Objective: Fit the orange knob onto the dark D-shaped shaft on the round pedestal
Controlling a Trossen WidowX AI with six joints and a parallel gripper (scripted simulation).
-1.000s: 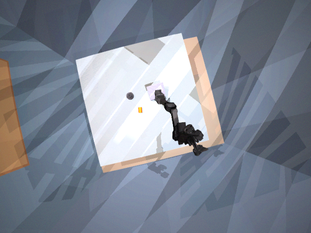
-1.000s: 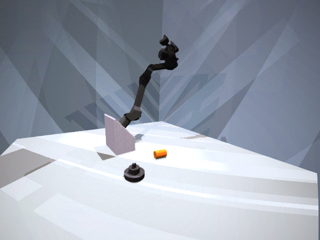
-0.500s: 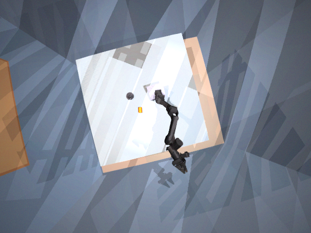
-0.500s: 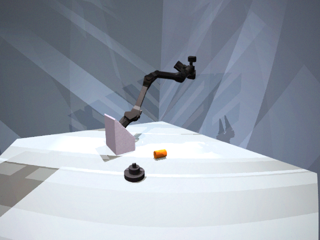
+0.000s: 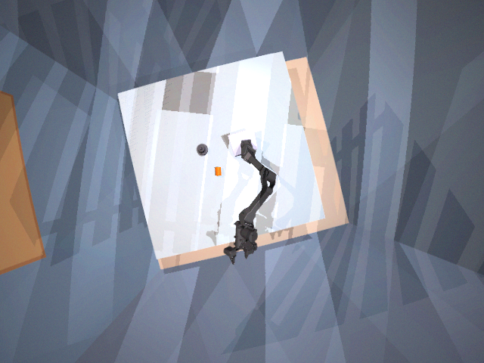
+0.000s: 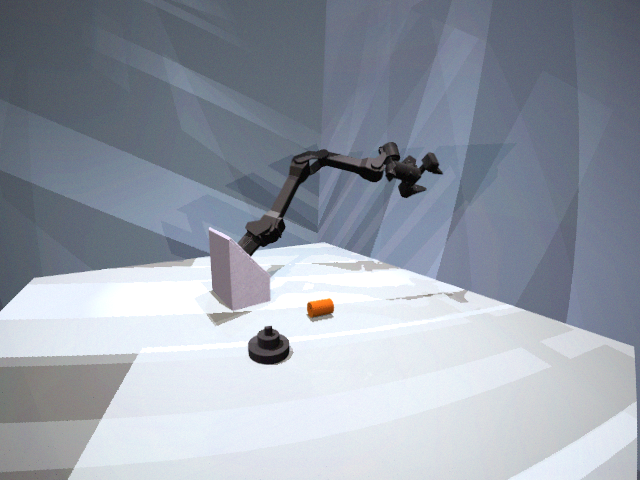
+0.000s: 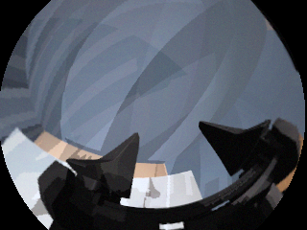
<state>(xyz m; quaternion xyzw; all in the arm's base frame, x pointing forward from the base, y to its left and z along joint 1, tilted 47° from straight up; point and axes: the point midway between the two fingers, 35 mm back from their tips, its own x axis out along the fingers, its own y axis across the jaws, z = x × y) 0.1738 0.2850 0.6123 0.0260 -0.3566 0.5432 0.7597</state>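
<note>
Now: gripper tip 8 cm short of the orange knob, 53 cm to the left of it and 35 cm above it. The rest, counted from my gripper tip: dark round pedestal: 17 cm ahead, 70 cm to the right, 34 cm below.
</note>
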